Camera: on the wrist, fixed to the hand. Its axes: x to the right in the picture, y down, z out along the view.
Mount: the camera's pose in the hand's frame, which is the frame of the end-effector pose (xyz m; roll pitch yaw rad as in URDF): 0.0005 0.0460 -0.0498 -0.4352 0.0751 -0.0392
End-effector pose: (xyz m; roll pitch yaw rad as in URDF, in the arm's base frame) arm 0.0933 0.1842 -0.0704 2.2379 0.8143 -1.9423
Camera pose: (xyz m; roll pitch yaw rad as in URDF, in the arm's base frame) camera 0.0854 0.1346 -0.0248 1.8900 0.7950 -1.8233
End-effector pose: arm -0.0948 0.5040 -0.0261 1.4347 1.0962 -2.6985
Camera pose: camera -0.1024 0.4389 -0.0088 1.1504 1.1400 -2.5324
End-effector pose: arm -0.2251 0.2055 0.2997 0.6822 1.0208 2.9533
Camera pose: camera -0.2298 0.1381 0.2942 0.2814 1.1035 2.9910
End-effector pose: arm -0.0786 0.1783 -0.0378 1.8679 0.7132 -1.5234
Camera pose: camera -0.0427 0.1413 0.0062 1.5076 0.7256 -1.4120
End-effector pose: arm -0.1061 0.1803 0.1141 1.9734 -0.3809 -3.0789
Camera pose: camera -0.0819 0.1540 0.1717 1.5063 -0.3729 -2.9882
